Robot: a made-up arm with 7 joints. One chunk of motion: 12 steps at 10 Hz.
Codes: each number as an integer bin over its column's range. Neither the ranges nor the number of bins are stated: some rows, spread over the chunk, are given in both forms.
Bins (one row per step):
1: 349 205 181 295 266 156 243
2: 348 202 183 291 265 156 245
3: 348 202 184 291 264 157 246
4: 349 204 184 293 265 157 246
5: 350 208 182 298 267 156 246
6: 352 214 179 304 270 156 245
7: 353 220 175 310 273 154 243
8: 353 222 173 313 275 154 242
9: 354 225 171 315 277 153 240
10: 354 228 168 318 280 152 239
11: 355 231 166 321 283 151 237
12: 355 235 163 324 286 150 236
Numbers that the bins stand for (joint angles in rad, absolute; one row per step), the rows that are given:
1: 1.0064 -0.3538 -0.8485 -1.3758 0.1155 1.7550 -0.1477
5: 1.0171 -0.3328 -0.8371 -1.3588 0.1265 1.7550 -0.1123
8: 1.0494 -0.2347 -0.9396 -1.2737 0.2145 1.7395 -0.1596
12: 1.0709 -0.1436 -1.0535 -1.2113 0.3354 1.7083 -0.2305
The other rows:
2: 0.9956 -0.3748 -0.8257 -1.3985 0.1045 1.7550 -0.1241
3: 0.9956 -0.3748 -0.8143 -1.3985 0.0935 1.7628 -0.1123
4: 1.0064 -0.3608 -0.8143 -1.3872 0.1045 1.7628 -0.1123
6: 1.0386 -0.2907 -0.8713 -1.3248 0.1595 1.7550 -0.1241
7: 1.0494 -0.2487 -0.9168 -1.2907 0.1925 1.7395 -0.1477
9: 1.0602 -0.2137 -0.9624 -1.2623 0.2365 1.7317 -0.1832
10: 1.0602 -0.1927 -0.9966 -1.2453 0.2695 1.7239 -0.1950
11: 1.0709 -0.1716 -1.0194 -1.2283 0.3024 1.7161 -0.2187

